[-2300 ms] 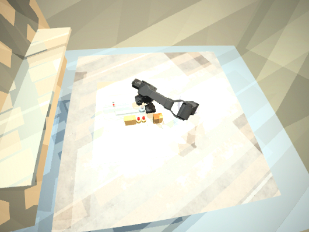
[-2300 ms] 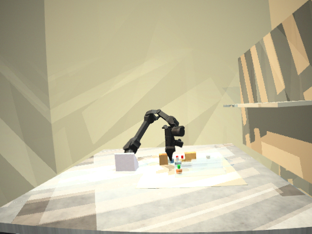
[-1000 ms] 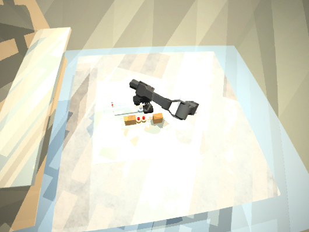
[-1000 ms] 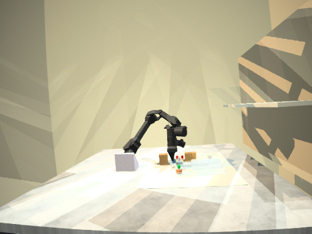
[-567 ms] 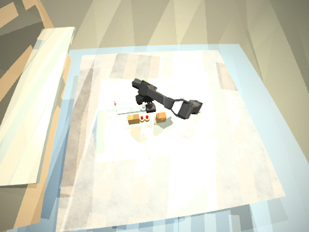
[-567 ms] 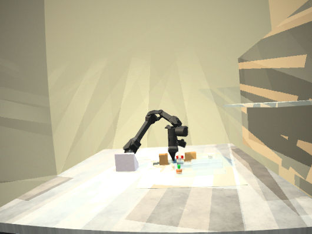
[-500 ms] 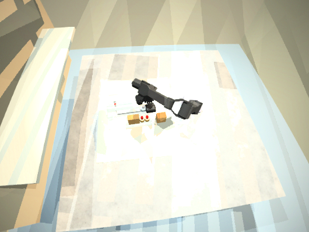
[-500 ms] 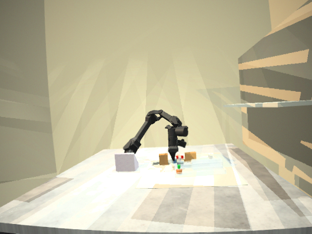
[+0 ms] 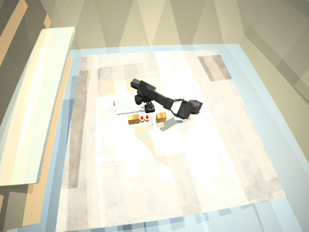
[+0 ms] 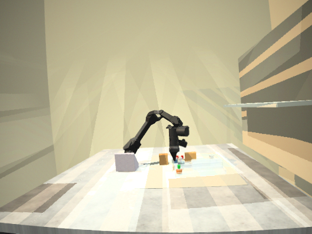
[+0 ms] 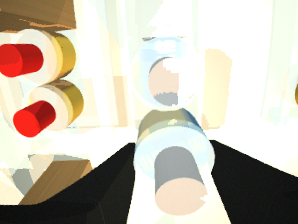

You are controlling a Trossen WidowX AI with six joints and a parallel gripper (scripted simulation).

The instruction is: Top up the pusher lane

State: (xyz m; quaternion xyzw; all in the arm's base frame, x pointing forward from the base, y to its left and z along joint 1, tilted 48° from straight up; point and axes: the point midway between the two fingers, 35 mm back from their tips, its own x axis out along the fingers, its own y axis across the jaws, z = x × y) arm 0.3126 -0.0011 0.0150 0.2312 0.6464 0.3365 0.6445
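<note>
The clear sprung lane lies 17 cm ahead of my gripper tip and 3 cm below it. Also, from my gripper tip: shelf (53 cm ahead, 32 cm above, 7 cm to the left).
</note>
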